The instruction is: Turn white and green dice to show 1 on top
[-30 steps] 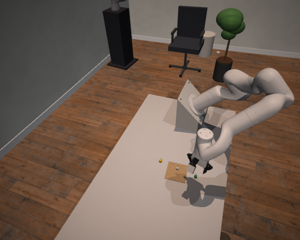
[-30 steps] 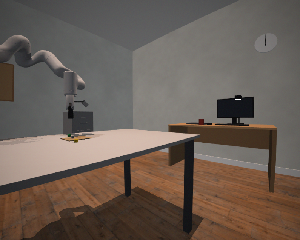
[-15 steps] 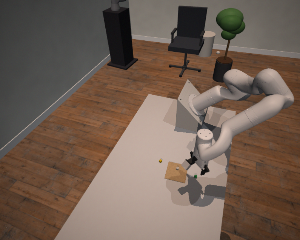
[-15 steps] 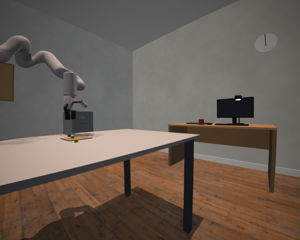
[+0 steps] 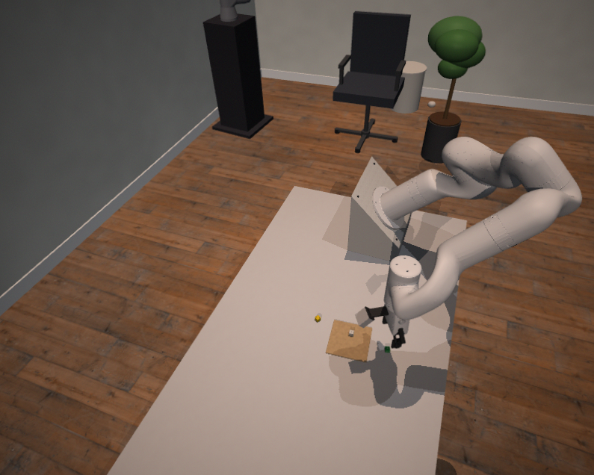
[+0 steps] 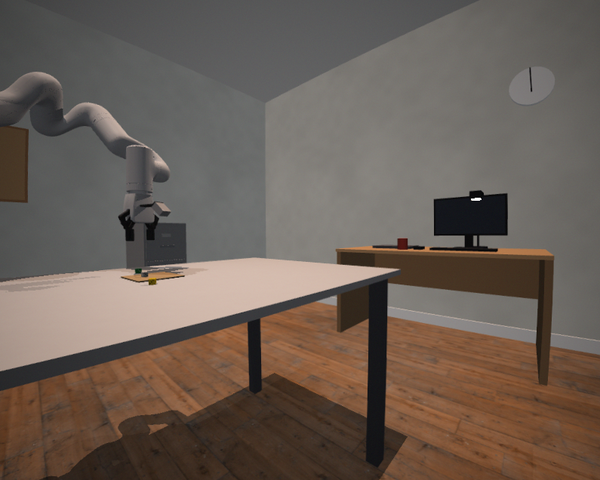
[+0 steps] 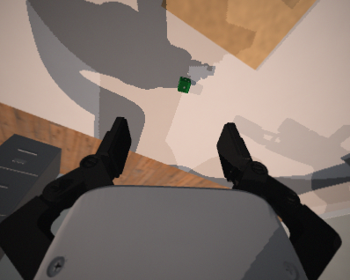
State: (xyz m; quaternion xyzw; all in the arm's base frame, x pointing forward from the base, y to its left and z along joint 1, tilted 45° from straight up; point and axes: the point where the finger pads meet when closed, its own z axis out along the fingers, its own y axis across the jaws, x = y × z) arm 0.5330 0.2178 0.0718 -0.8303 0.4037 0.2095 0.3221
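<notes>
Now: hand 12 cm above the green die and 1 cm past it. From my hand the other things lie so: mat 13 cm to the right, 12 cm below, 1 cm ahead; white die 14 cm to the right, 11 cm below, 1 cm behind; yellow die 27 cm to the right, 12 cm below, 2 cm behind.
</notes>
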